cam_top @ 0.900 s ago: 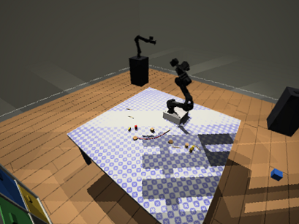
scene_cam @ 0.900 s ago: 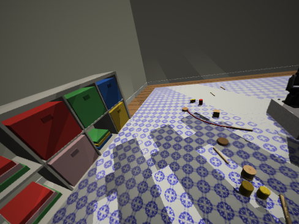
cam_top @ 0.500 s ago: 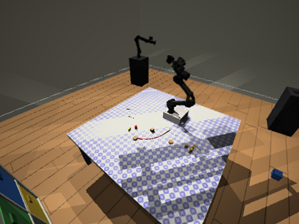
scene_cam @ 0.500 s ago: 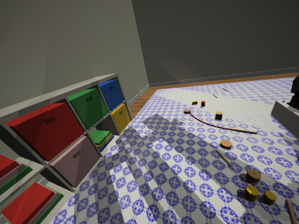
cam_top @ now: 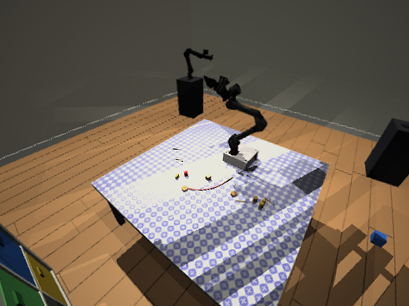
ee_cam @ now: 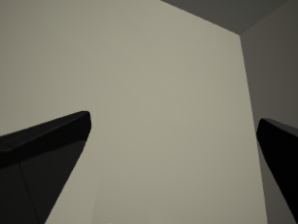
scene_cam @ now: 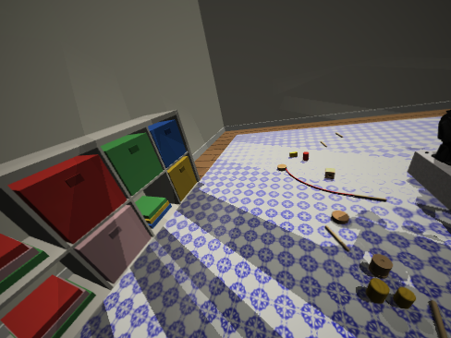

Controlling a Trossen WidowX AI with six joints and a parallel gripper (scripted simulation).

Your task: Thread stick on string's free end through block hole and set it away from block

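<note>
My gripper tip is now 630 mm above the wooden block, 170 mm short of it and 130 mm to the right of it. The rest, counted from my gripper tip: red cylinder: 630 mm below, 230 mm ahead, 20 mm to the right; then round wooden button: 640 mm below, 340 mm ahead, 50 mm to the left; then yellow cube: 630 mm below, 280 mm ahead, 70 mm to the right.
</note>
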